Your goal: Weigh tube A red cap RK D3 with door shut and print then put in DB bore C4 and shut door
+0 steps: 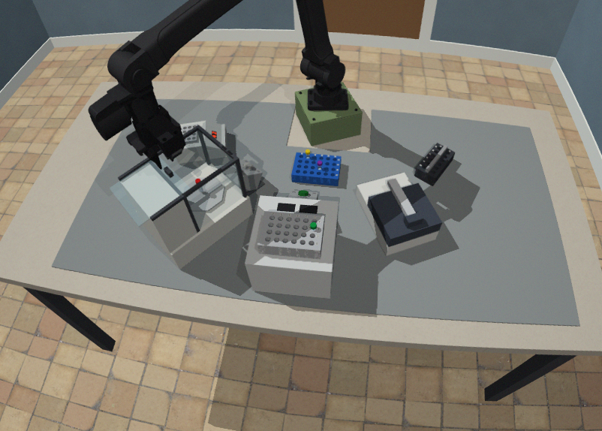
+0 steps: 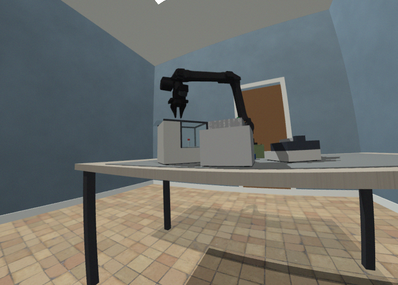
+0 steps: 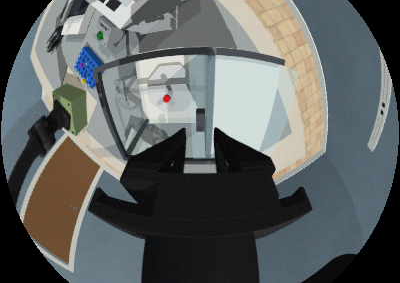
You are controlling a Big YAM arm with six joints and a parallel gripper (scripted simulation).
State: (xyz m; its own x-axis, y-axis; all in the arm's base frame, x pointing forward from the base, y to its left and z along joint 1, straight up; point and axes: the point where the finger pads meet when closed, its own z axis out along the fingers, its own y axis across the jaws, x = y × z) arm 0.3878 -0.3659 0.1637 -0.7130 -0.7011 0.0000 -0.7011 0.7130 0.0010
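My hand is 2 cm short of the balance door, 2 cm to the left of it and 4 cm above it. The rest, counted from my hand: blue tube rack RK 18 cm behind, 33 cm to the left, 23 cm below; then grey well block 13 cm ahead, 28 cm to the left, 10 cm below; then spectrophotometer SP 2 cm behind, 53 cm to the left, 18 cm below.
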